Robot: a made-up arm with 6 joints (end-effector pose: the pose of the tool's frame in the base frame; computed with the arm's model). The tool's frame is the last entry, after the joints. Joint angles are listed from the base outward.
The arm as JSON. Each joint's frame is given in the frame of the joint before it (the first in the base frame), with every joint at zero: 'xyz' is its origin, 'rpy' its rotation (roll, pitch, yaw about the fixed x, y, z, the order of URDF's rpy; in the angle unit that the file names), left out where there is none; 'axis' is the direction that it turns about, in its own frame. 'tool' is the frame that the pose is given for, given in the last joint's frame.
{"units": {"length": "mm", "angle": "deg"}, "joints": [
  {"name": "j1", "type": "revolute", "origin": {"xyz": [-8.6, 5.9, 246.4]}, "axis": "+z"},
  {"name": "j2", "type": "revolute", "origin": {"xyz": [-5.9, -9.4, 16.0], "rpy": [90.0, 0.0, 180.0]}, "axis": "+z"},
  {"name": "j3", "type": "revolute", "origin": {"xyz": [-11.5, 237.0, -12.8], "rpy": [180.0, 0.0, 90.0]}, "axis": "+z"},
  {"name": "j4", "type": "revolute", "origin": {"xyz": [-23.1, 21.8, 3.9], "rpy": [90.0, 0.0, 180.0]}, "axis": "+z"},
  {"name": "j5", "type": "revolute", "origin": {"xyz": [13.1, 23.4, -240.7], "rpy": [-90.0, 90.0, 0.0]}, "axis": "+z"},
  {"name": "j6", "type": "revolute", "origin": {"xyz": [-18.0, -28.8, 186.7], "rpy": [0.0, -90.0, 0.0]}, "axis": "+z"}
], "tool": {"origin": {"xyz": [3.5, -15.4, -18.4], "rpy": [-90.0, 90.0, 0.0]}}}
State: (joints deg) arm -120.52 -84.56 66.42 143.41 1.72 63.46
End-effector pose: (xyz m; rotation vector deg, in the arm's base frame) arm 0.3579 0.3762 0.2738 -8.12 -39.81 48.96
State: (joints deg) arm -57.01 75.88 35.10 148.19 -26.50 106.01
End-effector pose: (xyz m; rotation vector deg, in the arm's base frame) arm 0.3683 -0.3044 0.2647 94.16 -50.47 -66.09
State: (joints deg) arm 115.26 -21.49 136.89 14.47 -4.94 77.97
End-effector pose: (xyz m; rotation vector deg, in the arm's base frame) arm 0.3421 -0.1394 0.5735 62.08 -63.32 -30.46
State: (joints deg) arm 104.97 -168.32 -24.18 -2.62 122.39 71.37
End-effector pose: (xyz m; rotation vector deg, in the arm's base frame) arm 0.2981 -0.1664 0.2000 130.34 -5.41 -123.51
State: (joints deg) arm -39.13 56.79 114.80 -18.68 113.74 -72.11
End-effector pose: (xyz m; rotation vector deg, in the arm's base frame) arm 0.1702 -0.4141 0.5522 -21.88 -139.19 81.92
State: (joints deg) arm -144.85 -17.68 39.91 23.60 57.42 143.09
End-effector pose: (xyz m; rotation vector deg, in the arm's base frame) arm -0.1583 0.1852 0.7109 52.37 -57.29 26.28
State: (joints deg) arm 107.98 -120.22 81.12 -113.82 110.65 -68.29
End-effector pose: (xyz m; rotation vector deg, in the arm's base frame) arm 0.1038 -0.5119 0.2503 0.00 -30.01 27.86
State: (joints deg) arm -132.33 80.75 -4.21 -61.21 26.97 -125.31
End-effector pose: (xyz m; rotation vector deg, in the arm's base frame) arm -0.1032 0.0374 0.0420 -21.76 112.64 43.76
